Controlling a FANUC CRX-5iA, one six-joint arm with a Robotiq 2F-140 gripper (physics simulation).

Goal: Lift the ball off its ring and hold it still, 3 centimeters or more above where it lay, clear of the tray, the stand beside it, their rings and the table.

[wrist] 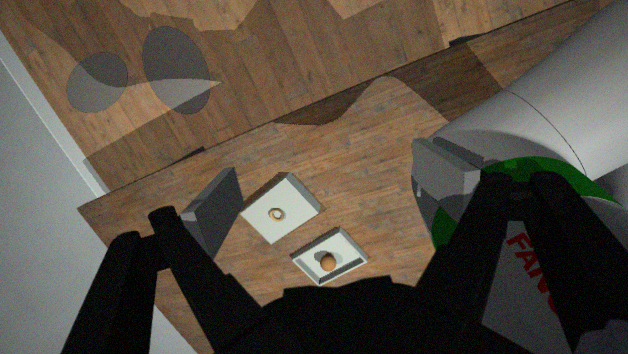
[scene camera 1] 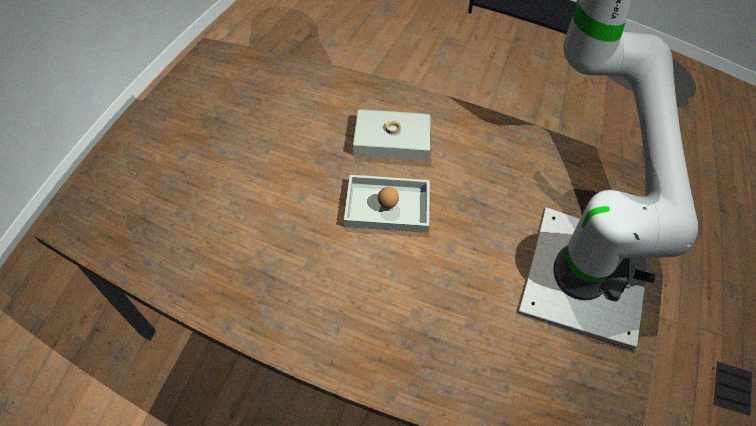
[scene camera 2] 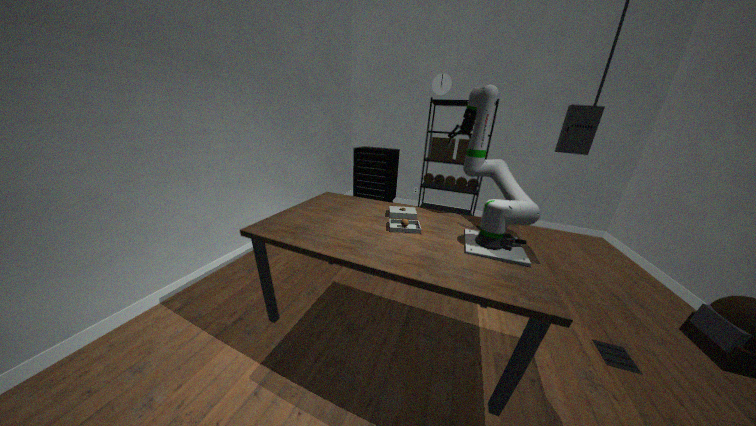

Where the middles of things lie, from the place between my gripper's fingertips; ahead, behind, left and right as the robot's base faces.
My hand is 32 cm short of the pale stand [scene camera 1: 384, 134], 20 cm to the right of it and 43 cm above it. Also, from my hand: pale tray [scene camera 1: 411, 213] 27 cm ahead, 41 cm to the left, 45 cm below.
